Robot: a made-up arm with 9 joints. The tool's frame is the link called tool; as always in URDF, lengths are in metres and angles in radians.
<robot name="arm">
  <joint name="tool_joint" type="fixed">
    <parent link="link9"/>
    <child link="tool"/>
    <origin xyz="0.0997 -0.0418 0.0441" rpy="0 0 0"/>
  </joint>
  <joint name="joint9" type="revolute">
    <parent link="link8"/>
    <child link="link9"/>
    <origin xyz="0.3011 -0.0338 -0.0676" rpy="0 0 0"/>
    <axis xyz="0 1 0"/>
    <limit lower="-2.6" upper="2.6"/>
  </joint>
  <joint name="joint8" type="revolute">
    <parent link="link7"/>
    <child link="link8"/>
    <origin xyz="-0.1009 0.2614 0.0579" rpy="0 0 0"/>
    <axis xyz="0 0 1"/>
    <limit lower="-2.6" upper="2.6"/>
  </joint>
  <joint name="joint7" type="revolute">
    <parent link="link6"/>
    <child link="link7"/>
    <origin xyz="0.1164 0.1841 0.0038" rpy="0 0 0"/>
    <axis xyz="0 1 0"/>
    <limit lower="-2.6" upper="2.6"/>
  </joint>
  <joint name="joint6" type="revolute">
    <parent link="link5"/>
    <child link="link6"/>
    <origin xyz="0.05 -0.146 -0.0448" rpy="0 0 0"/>
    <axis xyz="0 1 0"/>
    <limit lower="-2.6" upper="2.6"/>
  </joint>
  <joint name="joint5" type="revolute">
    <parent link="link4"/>
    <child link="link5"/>
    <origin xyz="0.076 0.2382 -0.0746" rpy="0 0 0"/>
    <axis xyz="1 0 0"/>
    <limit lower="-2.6" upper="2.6"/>
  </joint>
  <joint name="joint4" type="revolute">
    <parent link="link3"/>
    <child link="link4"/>
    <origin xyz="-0.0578 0.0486 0.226" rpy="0 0 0"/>
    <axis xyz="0 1 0"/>
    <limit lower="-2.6" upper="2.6"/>
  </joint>
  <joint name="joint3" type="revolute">
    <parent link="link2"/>
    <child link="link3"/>
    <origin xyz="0.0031 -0.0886 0.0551" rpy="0 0 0"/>
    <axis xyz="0 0 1"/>
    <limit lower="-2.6" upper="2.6"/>
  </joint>
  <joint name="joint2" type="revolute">
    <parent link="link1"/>
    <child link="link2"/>
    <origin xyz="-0.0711 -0.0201 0.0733" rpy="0 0 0"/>
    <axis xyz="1 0 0"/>
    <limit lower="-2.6" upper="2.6"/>
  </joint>
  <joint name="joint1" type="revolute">
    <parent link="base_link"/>
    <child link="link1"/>
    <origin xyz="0 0 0.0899" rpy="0 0 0"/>
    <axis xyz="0 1 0"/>
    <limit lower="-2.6" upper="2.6"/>
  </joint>
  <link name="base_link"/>
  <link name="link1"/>
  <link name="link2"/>
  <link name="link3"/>
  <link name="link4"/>
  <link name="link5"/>
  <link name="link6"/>
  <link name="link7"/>
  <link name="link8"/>
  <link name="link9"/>
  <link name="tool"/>
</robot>
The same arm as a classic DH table. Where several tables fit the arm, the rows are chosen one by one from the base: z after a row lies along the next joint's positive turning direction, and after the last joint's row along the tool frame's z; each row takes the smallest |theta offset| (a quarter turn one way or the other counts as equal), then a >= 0, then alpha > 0; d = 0 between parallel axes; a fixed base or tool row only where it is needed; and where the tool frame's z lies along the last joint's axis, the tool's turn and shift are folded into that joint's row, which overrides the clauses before.
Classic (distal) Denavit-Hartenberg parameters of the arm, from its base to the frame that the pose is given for. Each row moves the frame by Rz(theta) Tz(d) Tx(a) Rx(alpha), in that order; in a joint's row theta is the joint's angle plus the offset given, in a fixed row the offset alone. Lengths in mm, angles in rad.
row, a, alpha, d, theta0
base (fixed), 0.0, -1.5708, 89.9, 0.0000
joint1, 73.3, -1.5708, -20.1, -1.5708
joint2, 88.6, 1.5708, -68.0, 1.5708
joint3, 57.8, 1.5708, 281.1, -1.5708
joint4, 74.6, 1.5708, 286.8, -1.5708
joint5, 44.8, -1.5708, 126.0, 0.0000
joint6, -116.5, 0.0000, 0.0, 1.5382
joint7, 100.9, -1.5708, 299.5, 0.0326
joint8, -301.1, 1.5708, -9.7, 0.0000
joint9, -99.7, -1.5708, -75.6, 0.0000
tool (fixed), 0.0, 0.0000, 44.1, 3.1416
Joint limits (rad, base to tool): -2.6000..2.6000 -2.6000..2.6000 -2.6000..2.6000 -2.6000..2.6000 -2.6000..2.6000 -2.6000..2.6000 -2.6000..2.6000 -2.6000..2.6000 -2.6000..2.6000

